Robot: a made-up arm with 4 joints.
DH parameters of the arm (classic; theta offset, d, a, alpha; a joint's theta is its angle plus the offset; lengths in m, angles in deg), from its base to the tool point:
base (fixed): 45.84 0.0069 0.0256 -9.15
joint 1: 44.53 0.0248 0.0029 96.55
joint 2: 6.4 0.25 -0.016 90
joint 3: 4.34 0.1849 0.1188 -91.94
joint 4: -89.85 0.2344 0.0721 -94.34
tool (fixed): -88.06 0.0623 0 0
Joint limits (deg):
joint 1: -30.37..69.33
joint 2: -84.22..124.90
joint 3: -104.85..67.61
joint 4: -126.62..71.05
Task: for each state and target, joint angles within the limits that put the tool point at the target. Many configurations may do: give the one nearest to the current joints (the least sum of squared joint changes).
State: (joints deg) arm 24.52 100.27 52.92 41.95
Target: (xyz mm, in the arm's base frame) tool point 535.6 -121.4 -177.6
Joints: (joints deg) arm -24.97 60.80 67.61 49.62
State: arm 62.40 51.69 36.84 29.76
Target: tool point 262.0 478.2 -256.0
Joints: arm 55.16 47.21 54.69 38.02
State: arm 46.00 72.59 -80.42 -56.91
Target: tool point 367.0 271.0 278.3
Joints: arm 3.06 100.29 -46.20 -58.49
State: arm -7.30 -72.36 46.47 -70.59
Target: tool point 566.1 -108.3 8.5
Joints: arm 16.60 -70.23 33.84 -54.21
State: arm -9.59 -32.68 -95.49 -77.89
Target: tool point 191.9 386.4 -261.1
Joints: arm 35.03 3.30 -44.63 -65.39
